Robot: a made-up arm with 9 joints. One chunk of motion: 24 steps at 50 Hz.
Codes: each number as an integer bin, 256 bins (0 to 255) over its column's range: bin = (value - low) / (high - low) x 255, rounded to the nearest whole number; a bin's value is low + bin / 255 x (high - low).
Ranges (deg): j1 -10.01..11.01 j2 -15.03..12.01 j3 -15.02..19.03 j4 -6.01..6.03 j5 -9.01..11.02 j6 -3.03..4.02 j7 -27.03..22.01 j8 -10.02..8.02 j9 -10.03..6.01
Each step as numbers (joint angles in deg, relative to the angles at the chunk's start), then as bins.
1 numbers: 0.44 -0.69 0.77 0.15 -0.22 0.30 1.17 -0.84 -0.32
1 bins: 127 135 118 130 112 120 147 130 154
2 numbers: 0.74 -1.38 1.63 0.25 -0.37 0.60 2.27 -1.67 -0.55
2 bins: 130 129 125 133 110 131 152 118 151
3 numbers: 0.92 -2.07 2.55 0.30 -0.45 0.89 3.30 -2.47 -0.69
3 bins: 133 122 132 134 109 142 158 107 148
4 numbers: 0.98 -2.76 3.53 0.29 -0.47 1.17 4.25 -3.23 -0.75
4 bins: 133 116 139 133 109 152 163 96 148
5 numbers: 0.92 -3.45 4.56 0.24 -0.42 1.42 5.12 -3.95 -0.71
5 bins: 133 109 147 132 109 161 167 86 148
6 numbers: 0.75 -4.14 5.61 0.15 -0.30 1.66 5.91 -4.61 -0.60
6 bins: 131 103 154 130 111 170 171 76 150
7 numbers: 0.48 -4.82 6.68 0.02 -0.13 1.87 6.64 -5.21 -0.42
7 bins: 127 96 163 128 113 177 175 68 153
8 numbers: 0.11 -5.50 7.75 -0.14 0.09 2.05 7.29 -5.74 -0.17
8 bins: 123 90 171 124 116 184 178 60 157
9 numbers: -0.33 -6.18 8.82 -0.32 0.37 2.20 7.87 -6.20 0.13
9 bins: 117 83 179 121 119 189 181 54 162
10 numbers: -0.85 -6.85 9.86 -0.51 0.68 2.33 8.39 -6.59 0.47
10 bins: 111 77 186 116 123 194 184 48 167
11 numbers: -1.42 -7.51 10.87 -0.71 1.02 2.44 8.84 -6.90 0.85
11 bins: 104 71 194 112 128 198 187 44 173
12 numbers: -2.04 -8.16 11.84 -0.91 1.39 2.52 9.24 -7.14 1.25
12 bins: 97 65 201 108 132 201 189 41 179
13 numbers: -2.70 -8.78 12.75 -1.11 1.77 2.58 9.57 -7.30 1.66
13 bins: 89 59 208 104 137 203 190 38 186
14 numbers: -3.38 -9.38 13.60 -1.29 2.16 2.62 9.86 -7.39 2.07
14 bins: 80 53 214 100 142 204 192 37 192
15 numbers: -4.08 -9.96 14.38 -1.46 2.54 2.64 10.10 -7.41 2.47
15 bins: 72 48 220 96 147 205 193 37 199
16 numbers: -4.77 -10.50 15.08 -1.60 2.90 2.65 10.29 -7.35 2.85
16 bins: 64 43 225 93 152 205 194 38 205
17 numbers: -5.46 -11.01 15.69 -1.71 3.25 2.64 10.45 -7.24 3.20
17 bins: 55 38 230 91 156 205 195 39 210
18 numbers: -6.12 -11.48 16.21 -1.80 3.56 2.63 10.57 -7.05 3.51
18 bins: 47 33 234 89 160 205 196 42 215
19 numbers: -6.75 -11.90 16.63 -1.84 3.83 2.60 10.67 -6.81 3.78
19 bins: 40 30 237 88 163 204 196 45 220
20 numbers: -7.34 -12.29 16.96 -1.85 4.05 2.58 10.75 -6.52 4.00
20 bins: 32 26 239 88 166 203 196 49 223
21 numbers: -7.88 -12.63 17.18 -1.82 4.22 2.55 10.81 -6.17 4.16
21 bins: 26 23 241 89 168 202 197 54 226
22 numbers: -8.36 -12.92 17.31 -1.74 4.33 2.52 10.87 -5.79 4.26
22 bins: 20 20 242 90 170 201 197 60 227
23 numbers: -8.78 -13.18 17.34 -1.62 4.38 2.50 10.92 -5.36 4.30
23 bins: 15 17 242 93 170 200 197 66 228
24 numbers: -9.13 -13.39 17.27 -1.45 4.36 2.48 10.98 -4.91 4.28
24 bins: 11 15 242 97 170 199 198 72 227
